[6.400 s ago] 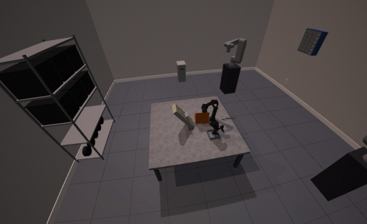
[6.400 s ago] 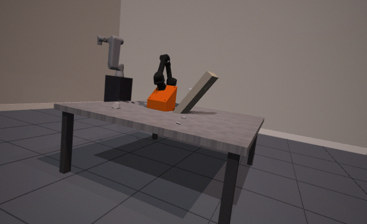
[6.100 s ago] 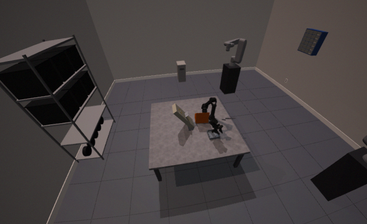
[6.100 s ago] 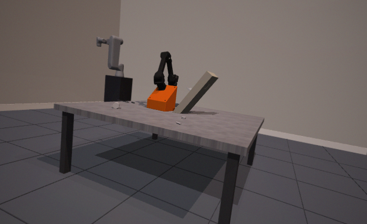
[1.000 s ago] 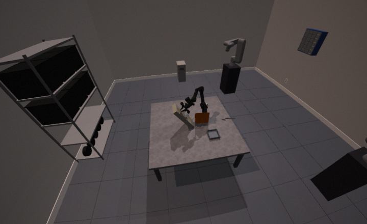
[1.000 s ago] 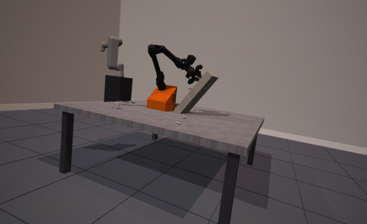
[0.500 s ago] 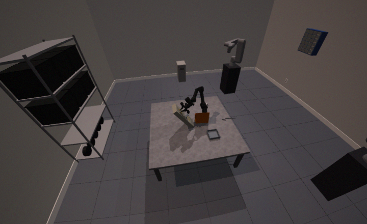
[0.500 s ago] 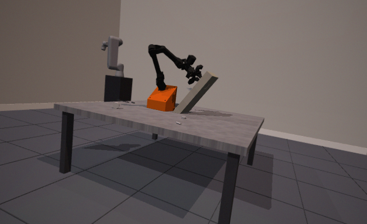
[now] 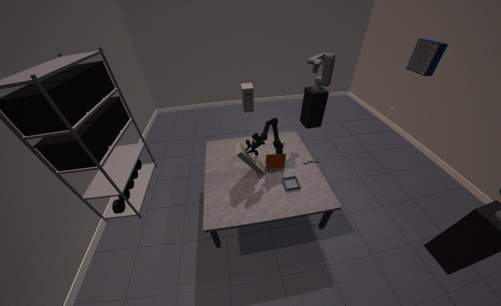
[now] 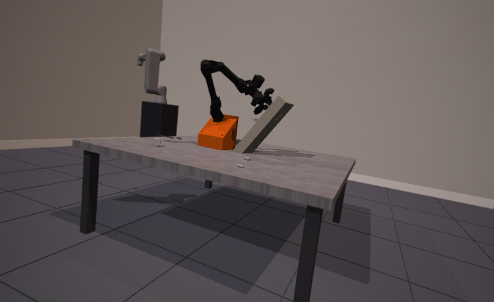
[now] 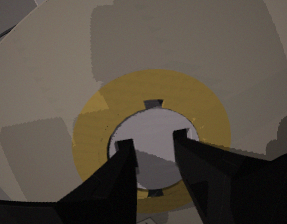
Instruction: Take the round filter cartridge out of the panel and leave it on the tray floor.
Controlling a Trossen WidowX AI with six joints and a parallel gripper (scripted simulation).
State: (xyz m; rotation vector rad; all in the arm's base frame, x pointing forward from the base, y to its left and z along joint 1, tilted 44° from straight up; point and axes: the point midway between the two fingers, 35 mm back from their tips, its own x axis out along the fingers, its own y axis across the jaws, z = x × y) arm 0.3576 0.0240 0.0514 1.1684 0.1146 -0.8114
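Right now my gripper tip is 1 cm short of the round filter cartridge and 1 cm above it. Also, from my gripper tip: grey tray 42 cm behind, 31 cm to the left, 27 cm below.
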